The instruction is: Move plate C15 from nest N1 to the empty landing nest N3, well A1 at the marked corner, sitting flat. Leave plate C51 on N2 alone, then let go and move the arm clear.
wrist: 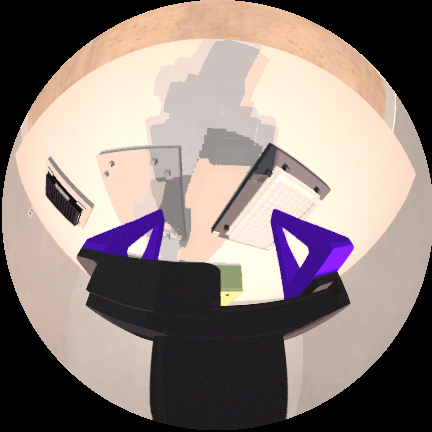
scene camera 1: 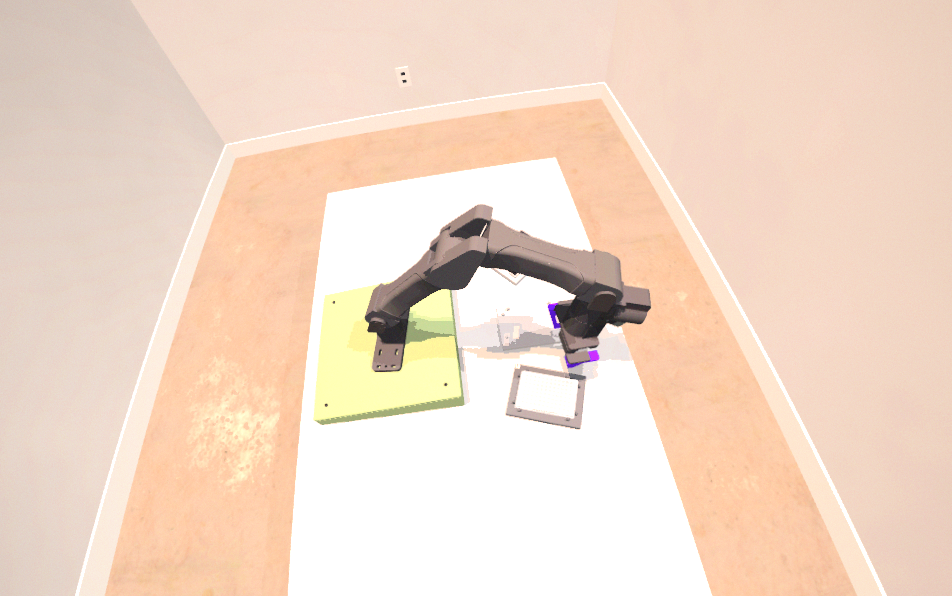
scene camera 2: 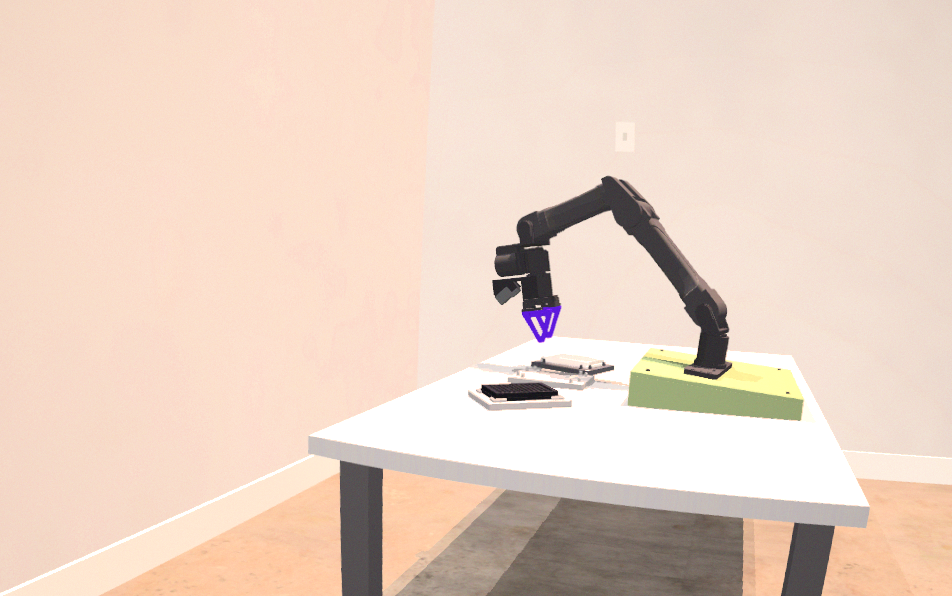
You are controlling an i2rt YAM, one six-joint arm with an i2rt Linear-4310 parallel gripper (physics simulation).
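My gripper (scene camera 1: 570, 339) (scene camera 2: 543, 339) (wrist: 217, 214) has purple fingers spread wide and empty, above the table, pointing down. A white plate (scene camera 1: 548, 394) (scene camera 2: 572, 360) (wrist: 272, 210) sits in a dark nest (scene camera 1: 548, 420) (scene camera 2: 598, 369) (wrist: 302, 175), right in the wrist view. A pale nest (scene camera 1: 523, 339) (scene camera 2: 551, 382) (wrist: 125, 180) without a plate, the landing nest N3, lies between the other two nests. A black plate (scene camera 2: 518, 390) (wrist: 64, 206) sits in another pale nest (scene camera 2: 523, 404), mostly hidden by the arm in scene camera 1. Plate labels, nest numbers and the corner mark are unreadable.
The arm stands on a yellow-green base block (scene camera 1: 421, 379) (scene camera 2: 716, 403) (wrist: 231, 278) on the white table (scene camera 1: 449, 505) (scene camera 2: 597, 449). The arm's shadow falls across the empty nest and the table beside it. Walls surround the table.
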